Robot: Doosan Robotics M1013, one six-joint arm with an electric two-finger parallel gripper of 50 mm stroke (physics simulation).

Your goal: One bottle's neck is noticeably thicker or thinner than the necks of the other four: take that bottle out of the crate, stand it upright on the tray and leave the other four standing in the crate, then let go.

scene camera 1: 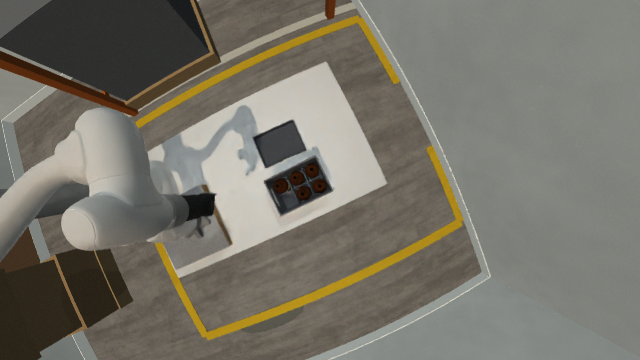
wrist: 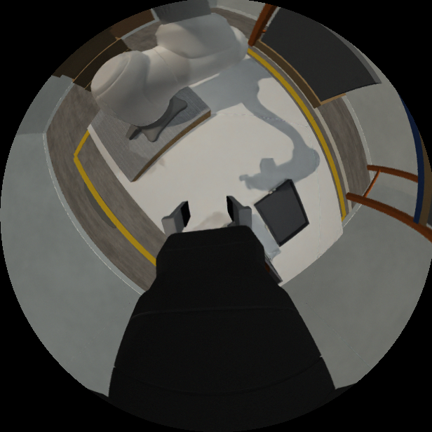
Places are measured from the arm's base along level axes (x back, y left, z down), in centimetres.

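Where they show: gripper, fingertip midpoint: [scene camera 1: 213,201].
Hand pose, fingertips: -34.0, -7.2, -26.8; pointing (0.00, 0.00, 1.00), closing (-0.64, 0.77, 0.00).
Note:
After its pixels a point has its place, as x, y, z.
A dark crate [scene camera 1: 274,198] @[-51.0, -18.4, -11.0] stands on the white table. Brown bottles [scene camera 1: 280,185] @[-56.7, -14.9, -11.0] [scene camera 1: 297,177] @[-65.5, -16.2, -11.1] [scene camera 1: 312,170] @[-73.2, -17.4, -11.1] [scene camera 1: 303,192] @[-64.0, -23.6, -11.1] [scene camera 1: 319,185] @[-72.0, -25.0, -11.1] stand upright in five of its six compartments; the near left one is empty. Their neck widths are too small to compare. In the wrist view a sliver of the crate [wrist: 276,274] shows past the gripper body. The empty dark tray [scene camera 1: 280,144] @[-66.3, 6.6, 4.6] [wrist: 283,212] lies beside the crate. My gripper [wrist: 207,206] is open and empty, above the table, well left of crate and tray in the scene view, where its fingers are hidden.
A grey plate [scene camera 1: 200,250] @[6.9, -18.7, 0.7] [wrist: 125,155] with a brown edge lies under the arm at the table's left end. The white table [scene camera 1: 345,150] @[-95.4, -16.8, 5.2] [wrist: 225,145] carries the crate and tray. A large dark-topped box [scene camera 1: 110,45] [wrist: 320,50] stands beyond the yellow floor line [scene camera 1: 250,59].

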